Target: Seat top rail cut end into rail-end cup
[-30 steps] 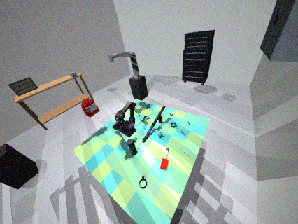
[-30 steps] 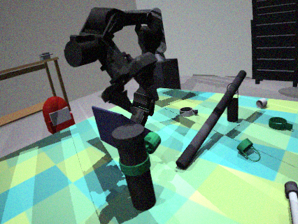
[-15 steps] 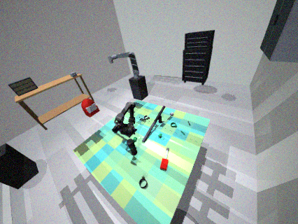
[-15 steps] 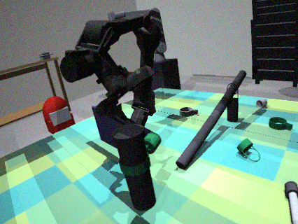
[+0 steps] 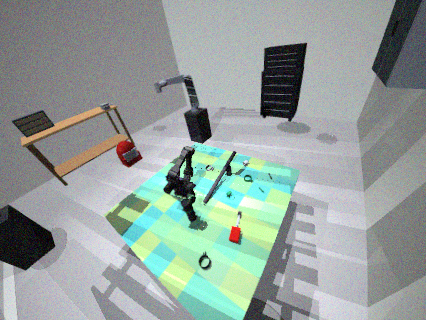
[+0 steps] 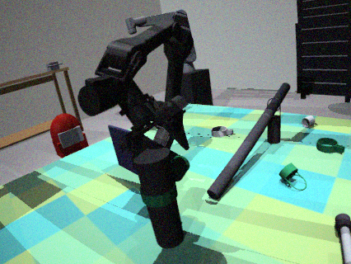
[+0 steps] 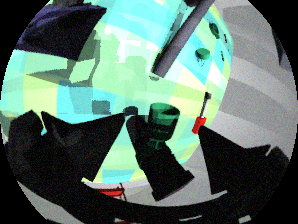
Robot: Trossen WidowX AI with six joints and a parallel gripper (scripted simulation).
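Right now my gripper tip is 2 cm short of the green rail-end cup, 2 cm to the left of it and 2 cm above it. From my gripper tip the other things lie so: small post: 4 cm ahead, 46 cm to the left, 4 cm below; white cup: 12 cm ahead, 68 cm to the left, 13 cm below; grey ring: 19 cm behind, 44 cm to the left, 14 cm below.
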